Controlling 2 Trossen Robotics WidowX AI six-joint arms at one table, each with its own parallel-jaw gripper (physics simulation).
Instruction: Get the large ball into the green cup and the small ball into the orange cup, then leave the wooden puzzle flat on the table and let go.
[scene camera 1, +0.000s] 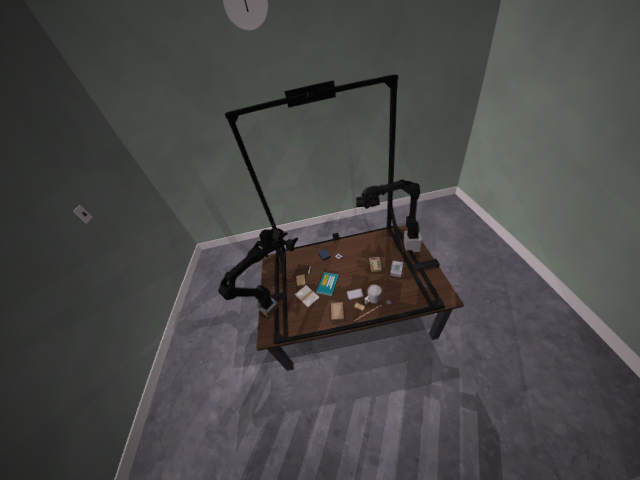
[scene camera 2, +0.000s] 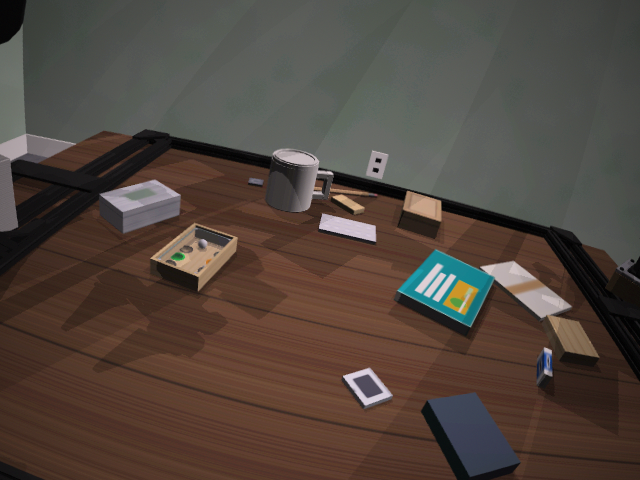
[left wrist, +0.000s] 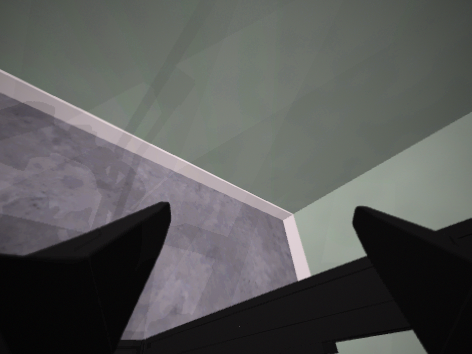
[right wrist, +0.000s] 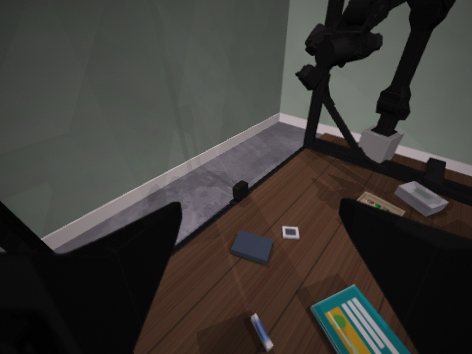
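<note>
Scene camera 2 gives me a dark blue box (scene camera 2: 465, 431), resting on the table. In the left wrist view I find my left gripper (left wrist: 261, 212), open and holding nothing, while the dark blue box is out of frame in the left wrist view. The right wrist view shows my right gripper (right wrist: 259, 207), which is open too and holds nothing. My left gripper (right wrist: 304, 62) appears there as well, and so does the box (right wrist: 254, 247).
</note>
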